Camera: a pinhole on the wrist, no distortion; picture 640 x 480 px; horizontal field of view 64.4 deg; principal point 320.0 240.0 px. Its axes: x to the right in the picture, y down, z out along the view. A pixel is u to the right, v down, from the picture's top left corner.
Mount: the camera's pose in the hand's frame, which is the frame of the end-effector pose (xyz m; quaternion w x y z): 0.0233 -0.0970 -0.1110 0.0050 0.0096 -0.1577 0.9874
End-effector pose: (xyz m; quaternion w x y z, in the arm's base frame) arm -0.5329 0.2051 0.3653 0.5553 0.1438 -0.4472 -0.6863
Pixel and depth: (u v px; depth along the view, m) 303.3 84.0 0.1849
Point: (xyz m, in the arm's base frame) -0.6652 0.2111 0.3433
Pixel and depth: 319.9 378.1 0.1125
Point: -0.6340 0.1741 0.2405
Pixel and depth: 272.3 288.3 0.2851
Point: -0.7905 0.2214 0.3022
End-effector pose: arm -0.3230 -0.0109 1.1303 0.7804 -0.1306 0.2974 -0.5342
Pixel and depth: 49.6 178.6 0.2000
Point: -0.3420 -0.1963 1.2250
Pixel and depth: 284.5 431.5 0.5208
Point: -0.4492 -0.2841 1.5955
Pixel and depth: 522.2 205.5 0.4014
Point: -0.3327 -0.0025 1.4965
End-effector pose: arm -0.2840 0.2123 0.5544 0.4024 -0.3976 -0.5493 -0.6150
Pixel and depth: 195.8 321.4 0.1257
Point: -0.4490 0.2219 0.5513
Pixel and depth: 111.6 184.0 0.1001
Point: -0.4184 0.2038 0.5730
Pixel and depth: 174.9 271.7 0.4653
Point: -0.5800 0.5403 0.6364
